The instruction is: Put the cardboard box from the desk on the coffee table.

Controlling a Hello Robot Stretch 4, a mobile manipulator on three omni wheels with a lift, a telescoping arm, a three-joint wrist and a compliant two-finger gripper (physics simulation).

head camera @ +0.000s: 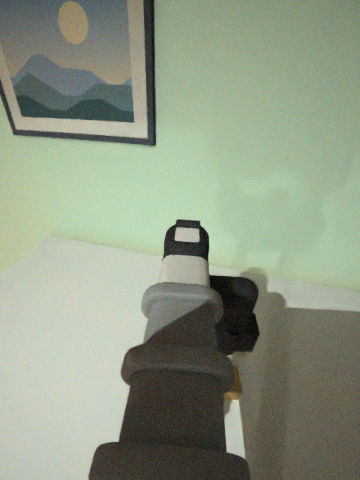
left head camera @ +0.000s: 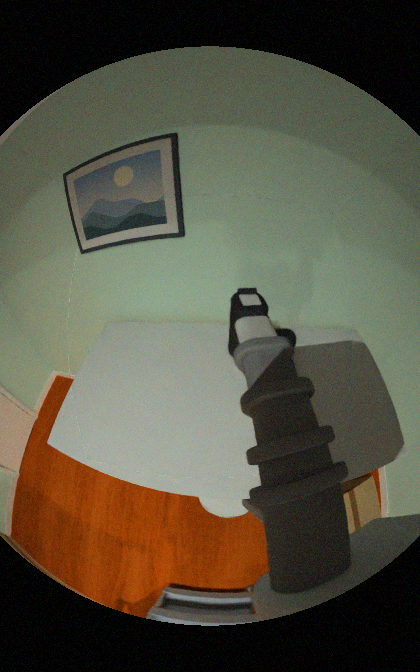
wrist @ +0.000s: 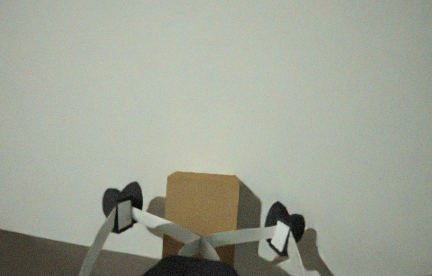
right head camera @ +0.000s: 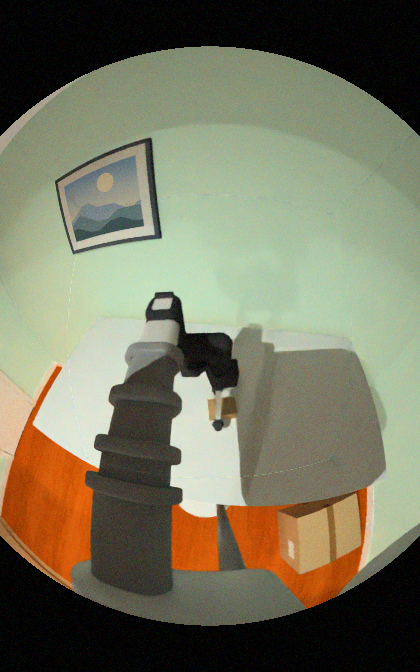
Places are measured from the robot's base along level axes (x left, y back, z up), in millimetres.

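Pixels of known places: gripper, fingertip midpoint: (wrist: 204,208).
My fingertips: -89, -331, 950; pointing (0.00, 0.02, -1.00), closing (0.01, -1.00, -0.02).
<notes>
Behind a point stands the place of what it marks, as x, y, z.
The small tan cardboard box (head camera: 235,384) @(-138, -318, 973) (right head camera: 230,407) (wrist: 202,200) @(-77, -328, 973) stands on the white desk (head camera: 75,350) @(280, -386, 923) (left head camera: 150,400) (right head camera: 205,460) (wrist: 200,75) @(38, -306, 923). My gripper (right head camera: 218,424) (wrist: 204,208) @(-89, -331, 950) is open, with its fingers apart on the left and right of the box in the wrist view. Gaps show between both fingertips and the box there. In the right head view one dark fingertip shows in front of the box, and the other is hidden. The arm hides the box in the left head view. The coffee table does not show.
A larger cardboard box (left head camera: 364,505) (right head camera: 320,535) stands on the orange wood floor (left head camera: 125,530) (right head camera: 195,545) by the desk's right front. A green wall with a framed picture (head camera: 75,95) @(375, -881, 1488) (left head camera: 122,195) (right head camera: 107,197) rises behind the desk. The arm's shadow falls across the desk's right part.
</notes>
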